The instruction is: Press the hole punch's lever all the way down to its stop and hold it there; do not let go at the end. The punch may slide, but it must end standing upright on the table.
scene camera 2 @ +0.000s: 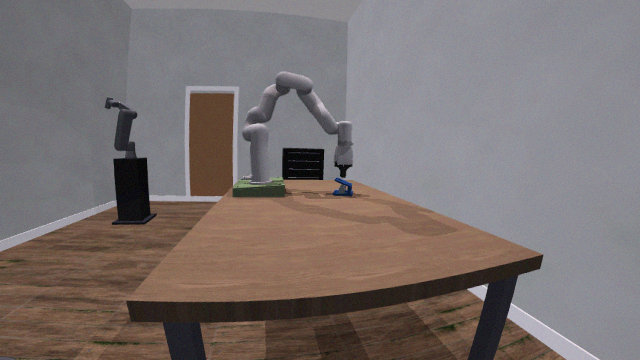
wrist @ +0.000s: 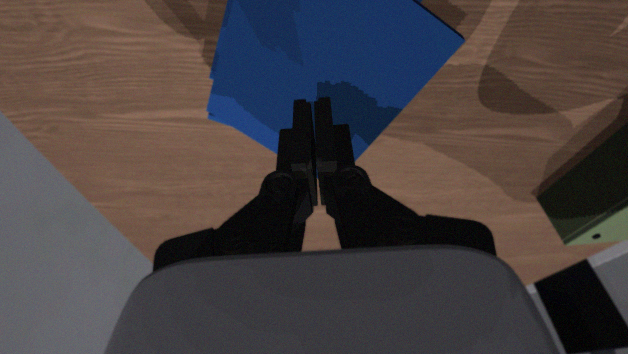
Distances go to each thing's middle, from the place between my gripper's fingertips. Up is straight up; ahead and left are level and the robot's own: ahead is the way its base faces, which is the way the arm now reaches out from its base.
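You'll find the blue lever (wrist: 371, 66) 10 mm to the right of my hand and 30 mm below it.
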